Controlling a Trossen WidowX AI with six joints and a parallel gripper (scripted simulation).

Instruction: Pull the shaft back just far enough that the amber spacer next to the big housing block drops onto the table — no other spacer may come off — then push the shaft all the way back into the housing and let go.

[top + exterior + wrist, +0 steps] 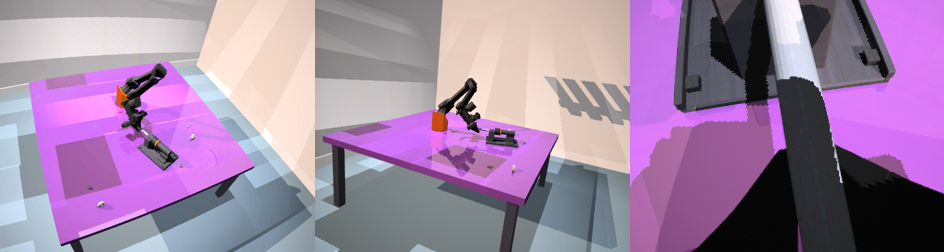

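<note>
Right now my gripper tip is 50 mm short of the silver shaft, 20 mm to the right of it and 20 mm below it. Also, from my gripper tip: screw 400 mm to the right, 270 mm ahead, 50 mm below; then black fixture 160 mm ahead, 70 mm to the left, 10 mm below; then amber spacer 140 mm ahead, 60 mm to the left, 20 mm above.
</note>
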